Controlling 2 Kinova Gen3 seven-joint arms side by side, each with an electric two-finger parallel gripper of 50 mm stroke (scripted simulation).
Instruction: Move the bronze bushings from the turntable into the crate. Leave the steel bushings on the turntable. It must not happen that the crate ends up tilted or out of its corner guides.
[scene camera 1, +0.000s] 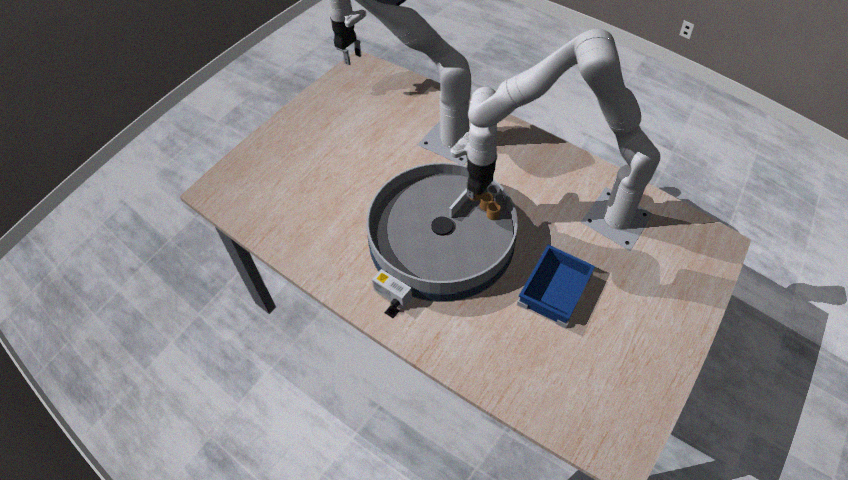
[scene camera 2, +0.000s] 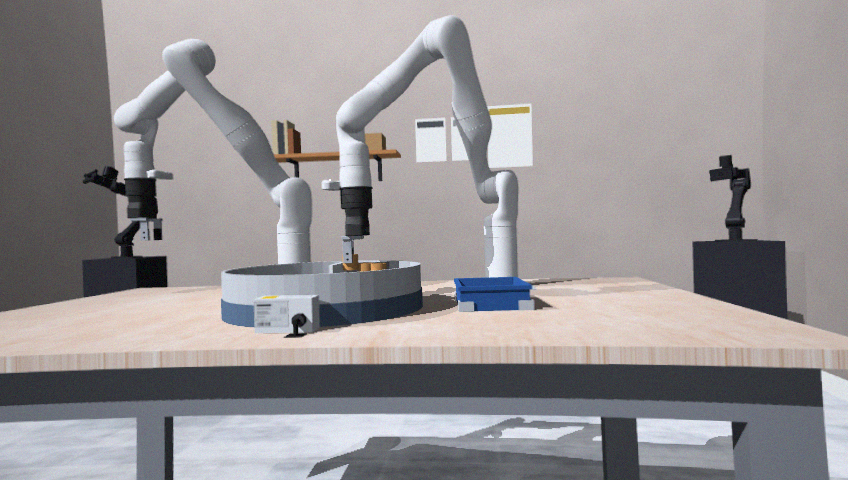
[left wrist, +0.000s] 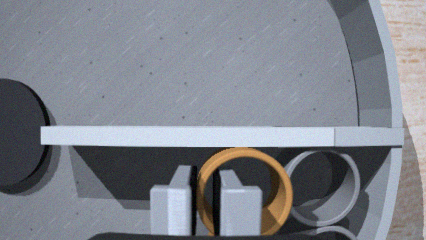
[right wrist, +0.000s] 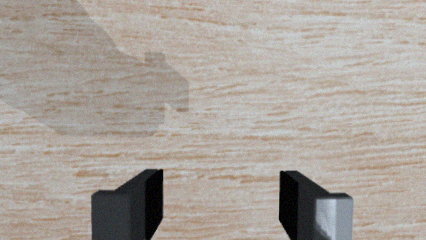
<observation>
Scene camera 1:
my left gripper: 471, 195
blue crate: 561, 277
</observation>
